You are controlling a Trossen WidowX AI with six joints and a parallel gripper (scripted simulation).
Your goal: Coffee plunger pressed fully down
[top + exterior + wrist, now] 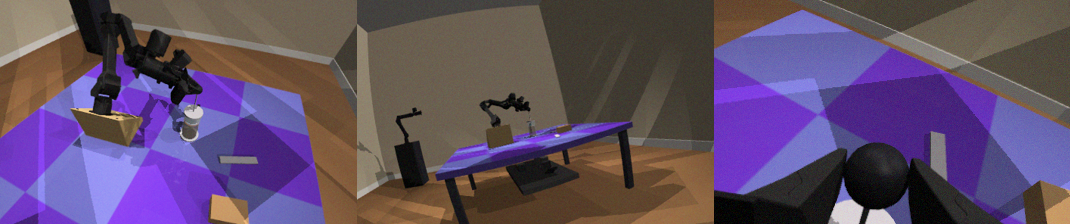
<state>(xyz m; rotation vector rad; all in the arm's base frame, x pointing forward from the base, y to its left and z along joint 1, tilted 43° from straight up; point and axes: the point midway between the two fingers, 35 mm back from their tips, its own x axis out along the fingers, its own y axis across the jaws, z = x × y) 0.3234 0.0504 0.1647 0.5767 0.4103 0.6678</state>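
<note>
Right now the coffee press is 1 cm behind my gripper tip, 1 cm to the left of it and 13 cm below it.
</note>
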